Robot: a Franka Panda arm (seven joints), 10 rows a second.
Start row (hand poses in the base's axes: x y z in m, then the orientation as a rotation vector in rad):
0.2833, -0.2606, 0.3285, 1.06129, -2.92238, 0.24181
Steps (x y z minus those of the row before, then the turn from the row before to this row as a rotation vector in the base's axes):
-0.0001, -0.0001, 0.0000, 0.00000, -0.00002, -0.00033
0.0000, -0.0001, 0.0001, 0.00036, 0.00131, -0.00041
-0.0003, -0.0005, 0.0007, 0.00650, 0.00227, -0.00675
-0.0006, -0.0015, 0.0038, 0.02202, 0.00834, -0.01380
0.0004, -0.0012, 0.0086, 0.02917, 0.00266, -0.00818
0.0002, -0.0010, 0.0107, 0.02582, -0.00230, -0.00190
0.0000, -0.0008, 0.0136, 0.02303, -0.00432, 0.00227
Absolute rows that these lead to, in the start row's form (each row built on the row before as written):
0.2832, -0.2607, 0.3285, 1.06080, -2.92255, 0.24181
0.2832, -0.2608, 0.3286, 1.05999, -2.92174, 0.24050
0.2829, -0.2613, 0.3293, 1.05037, -2.92562, 0.22964
0.2823, -0.2628, 0.3331, 1.03101, -2.93365, 0.19268
0.2827, -0.2640, 0.3417, 1.02188, -2.94644, 0.14865
0.2829, -0.2650, 0.3524, 1.02262, -2.95895, 0.11212
0.2829, -0.2658, 0.3660, -1.02783, 2.96468, -0.08042

